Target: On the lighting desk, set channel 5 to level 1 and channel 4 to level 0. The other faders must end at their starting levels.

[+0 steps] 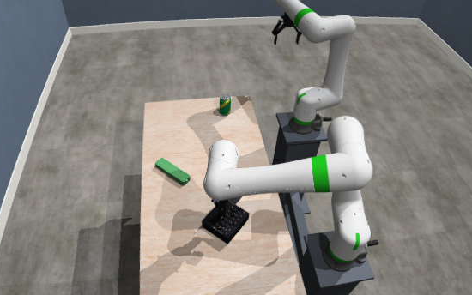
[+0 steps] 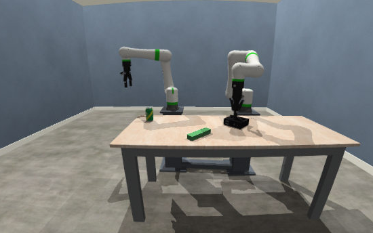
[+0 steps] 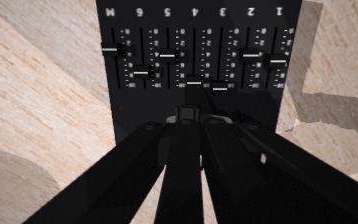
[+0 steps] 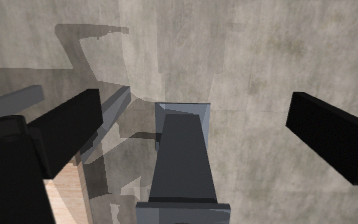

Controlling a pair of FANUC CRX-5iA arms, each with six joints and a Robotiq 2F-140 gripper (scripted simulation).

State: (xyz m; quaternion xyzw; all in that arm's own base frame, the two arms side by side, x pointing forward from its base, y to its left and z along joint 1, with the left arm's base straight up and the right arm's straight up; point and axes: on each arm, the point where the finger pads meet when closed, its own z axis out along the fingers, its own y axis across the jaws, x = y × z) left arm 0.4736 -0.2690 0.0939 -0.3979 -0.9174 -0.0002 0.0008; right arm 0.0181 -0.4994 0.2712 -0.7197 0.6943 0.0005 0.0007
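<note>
Right now my left hand is 3 cm to the right of the channel 3 fader and 3 cm above it. Round my left hand: channel 4 fader: 1 cm behind, 1 cm to the left, 3 cm below; channel 5 fader: 5 cm behind, 1 cm to the left, 3 cm below; channel 6 fader: 5 cm behind, 2 cm to the right, 3 cm below.
</note>
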